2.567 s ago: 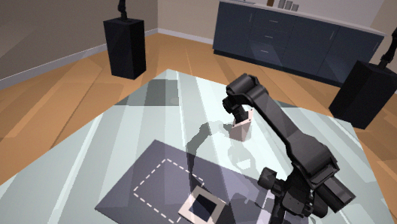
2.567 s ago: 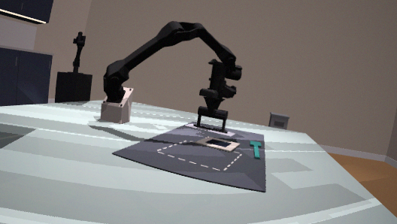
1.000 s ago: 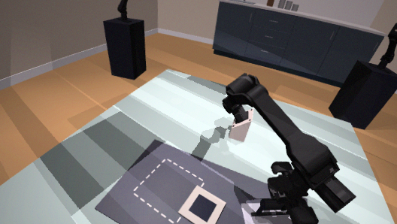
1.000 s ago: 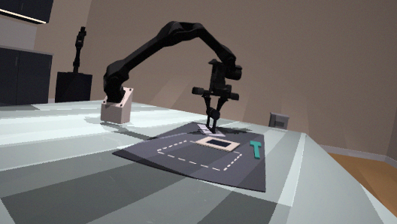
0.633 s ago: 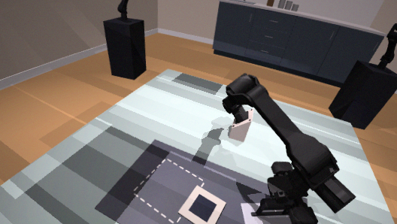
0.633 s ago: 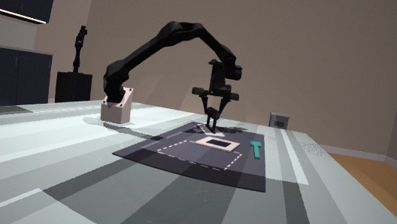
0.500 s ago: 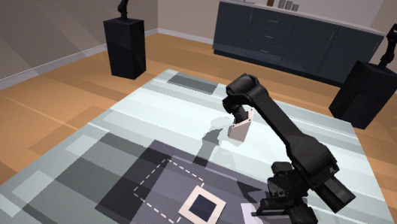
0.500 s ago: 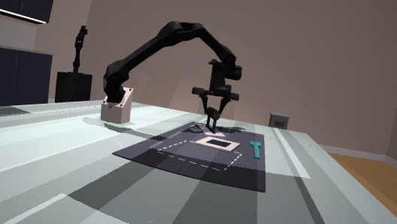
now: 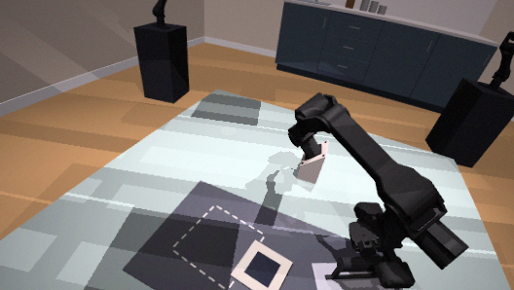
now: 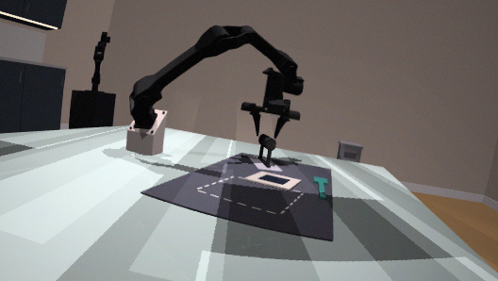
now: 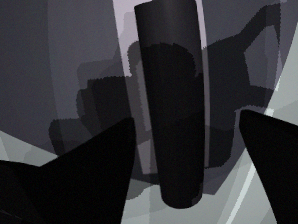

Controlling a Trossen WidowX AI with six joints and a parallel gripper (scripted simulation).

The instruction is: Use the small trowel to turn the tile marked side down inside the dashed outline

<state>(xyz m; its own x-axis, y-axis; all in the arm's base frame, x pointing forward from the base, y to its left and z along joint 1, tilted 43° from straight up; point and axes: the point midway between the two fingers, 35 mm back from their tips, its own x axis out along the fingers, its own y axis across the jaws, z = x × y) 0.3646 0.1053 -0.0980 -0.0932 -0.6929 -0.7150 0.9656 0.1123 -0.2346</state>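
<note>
Right now the trowel is 10 mm ahead of my gripper tip, 20 mm to the right of it and 50 mm below it. The rest, counted from my gripper tip: dark mat 30 mm ahead, 200 mm to the right, 100 mm below; teal t-shaped piece 170 mm ahead, 200 mm to the right, 80 mm below; square peach tile 50 mm ahead, 230 mm to the right, 80 mm below.
</note>
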